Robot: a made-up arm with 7 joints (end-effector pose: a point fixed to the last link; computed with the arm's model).
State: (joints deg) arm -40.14 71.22 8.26 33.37 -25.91 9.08 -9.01
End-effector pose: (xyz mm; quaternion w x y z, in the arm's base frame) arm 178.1 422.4 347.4 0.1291 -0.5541 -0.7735 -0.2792
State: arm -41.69 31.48 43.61 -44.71 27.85 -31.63 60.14
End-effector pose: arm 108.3 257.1 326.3 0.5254 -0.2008 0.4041 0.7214
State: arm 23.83 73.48 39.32 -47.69 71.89 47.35 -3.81
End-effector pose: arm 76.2 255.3 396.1 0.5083 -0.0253 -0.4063 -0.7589
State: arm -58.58 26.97 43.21 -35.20 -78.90 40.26 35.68
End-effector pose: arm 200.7 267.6 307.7 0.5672 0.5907 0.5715 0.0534
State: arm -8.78 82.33 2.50 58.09 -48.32 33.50 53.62
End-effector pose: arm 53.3 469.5 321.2 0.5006 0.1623 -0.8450 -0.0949
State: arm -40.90 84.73 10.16 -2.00 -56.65 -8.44 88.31
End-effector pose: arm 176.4 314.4 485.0 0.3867 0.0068 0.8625 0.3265
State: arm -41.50 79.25 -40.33 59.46 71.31 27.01 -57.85
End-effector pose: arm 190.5 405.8 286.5 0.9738 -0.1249 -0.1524 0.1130
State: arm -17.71 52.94 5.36 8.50 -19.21 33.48 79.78
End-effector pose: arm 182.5 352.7 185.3 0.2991 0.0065 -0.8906 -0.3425
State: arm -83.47 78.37 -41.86 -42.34 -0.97 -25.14 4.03
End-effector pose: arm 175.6 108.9 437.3 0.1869 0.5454 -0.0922 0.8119
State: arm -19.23 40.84 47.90 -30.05 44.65 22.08 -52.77
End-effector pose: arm 59.7 335.6 311.0 0.4222 -0.4902 -0.6437 -0.4088
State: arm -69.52 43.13 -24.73 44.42 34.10 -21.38 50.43
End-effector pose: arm 381.4 211.6 264.4 0.0066 -0.3459 -0.5430 -0.7652
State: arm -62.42 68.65 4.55 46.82 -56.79 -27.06 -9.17
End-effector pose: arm 212.8 426.6 373.1 0.3509 0.4607 0.7004 0.4172
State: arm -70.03 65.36 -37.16 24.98 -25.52 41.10 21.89
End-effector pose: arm 306.4 286.4 334.9 0.3403 -0.4515 -0.7655 -0.3072
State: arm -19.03 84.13 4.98 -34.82 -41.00 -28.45 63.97
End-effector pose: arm 174.3 215.0 416.4 0.4164 0.4709 0.6333 0.4514
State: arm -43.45 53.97 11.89 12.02 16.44 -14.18 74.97
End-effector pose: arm 252.0 327.4 318.5 0.2116 -0.0343 0.7257 0.6538
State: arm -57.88 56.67 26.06 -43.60 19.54 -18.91 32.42
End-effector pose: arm 98.3 228.4 438.4 0.4271 0.0065 0.2822 0.8590
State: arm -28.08 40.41 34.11 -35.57 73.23 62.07 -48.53
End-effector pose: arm 95.0 284.9 295.2 0.3587 -0.2715 -0.8441 -0.2918
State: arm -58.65 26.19 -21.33 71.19 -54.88 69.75 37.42
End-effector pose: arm 290.5 207.7 78.5 0.5500 -0.3627 -0.6489 0.3805
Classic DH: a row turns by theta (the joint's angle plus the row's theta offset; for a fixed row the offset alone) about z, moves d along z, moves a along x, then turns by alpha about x. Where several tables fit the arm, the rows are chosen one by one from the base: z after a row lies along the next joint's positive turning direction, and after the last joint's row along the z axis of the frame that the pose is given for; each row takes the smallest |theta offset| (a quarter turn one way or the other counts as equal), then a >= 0, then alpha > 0; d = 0 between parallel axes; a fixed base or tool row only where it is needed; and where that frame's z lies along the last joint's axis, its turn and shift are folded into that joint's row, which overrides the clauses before.
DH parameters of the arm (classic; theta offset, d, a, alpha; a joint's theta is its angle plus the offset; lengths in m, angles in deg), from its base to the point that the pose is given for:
base (fixed): -4.07 0.3102 -0.0117 -74.51
joint 1: -75.12 0.0324 -0.0075 -90
joint 2: 74 -0.0448 -0.029 90
joint 3: 90 -0.2659 0.0541 -90
joint 4: 90 0.043 0.0384 90
joint 5: 0 0.1451 -0.0238 -90
joint 6: -90 0.024 0.0386 90
joint 7: 90 -0.0704 -0.001 165.67
tool (fixed): -0.01 -0.0498 0 0

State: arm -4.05 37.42 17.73 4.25 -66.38 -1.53 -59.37
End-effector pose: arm 112.3 364.2 103.4 0.3466 0.8525 0.3913 0.0061
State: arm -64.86 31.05 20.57 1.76 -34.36 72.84 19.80
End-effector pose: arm 295.5 253.2 282.2 0.0145 0.6357 0.7693 -0.0619
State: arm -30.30 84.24 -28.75 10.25 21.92 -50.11 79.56
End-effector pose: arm 229.3 293.4 281.4 0.1777 0.4675 0.4187 0.7580
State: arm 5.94 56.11 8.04 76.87 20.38 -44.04 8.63
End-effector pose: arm -47.6 454.5 145.5 0.5924 -0.5793 -0.5337 -0.1690
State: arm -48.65 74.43 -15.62 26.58 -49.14 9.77 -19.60
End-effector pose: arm 234.4 378.6 344.1 0.0729 -0.7493 -0.6319 -0.1840
